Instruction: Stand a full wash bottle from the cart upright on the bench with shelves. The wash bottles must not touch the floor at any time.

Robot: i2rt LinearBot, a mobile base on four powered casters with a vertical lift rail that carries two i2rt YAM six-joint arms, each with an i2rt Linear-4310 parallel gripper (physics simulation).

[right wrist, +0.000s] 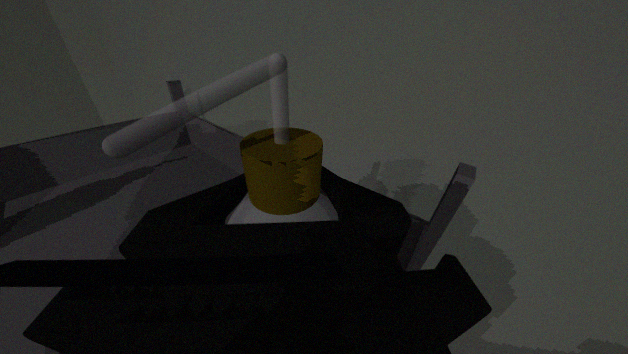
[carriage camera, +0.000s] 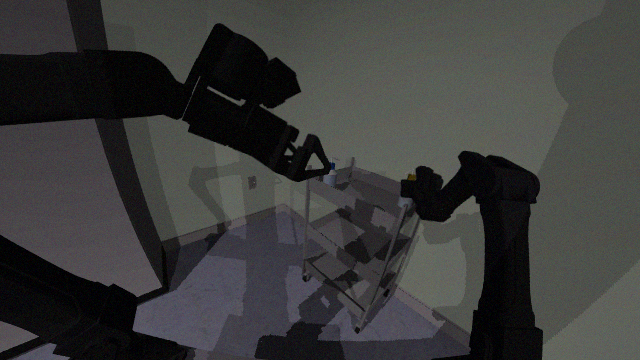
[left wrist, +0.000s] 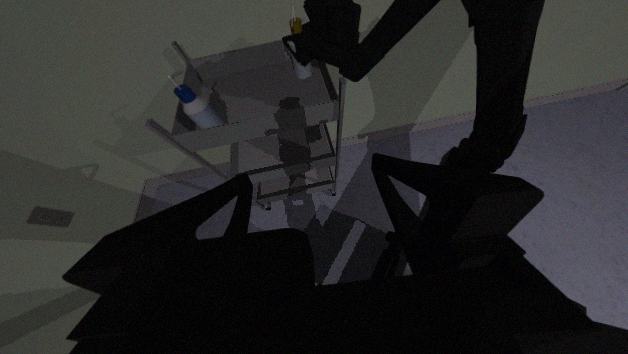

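The yellow-capped wash bottle is upright at the right end of the cart's top tray; whether its base touches the tray is unclear. My right gripper is shut on it below the shoulder, and the fingers hide part of its body. The blue-capped wash bottle stands at the other end of the cart. My left gripper is open and empty, in front of and above that end. The bench with shelves cannot be made out.
The cart has corner posts that rise above its top tray, and lower shelves. Walls stand close behind it, with a wall outlet to the left. A large pale panel with a dark edge stands at the left of the carriage view.
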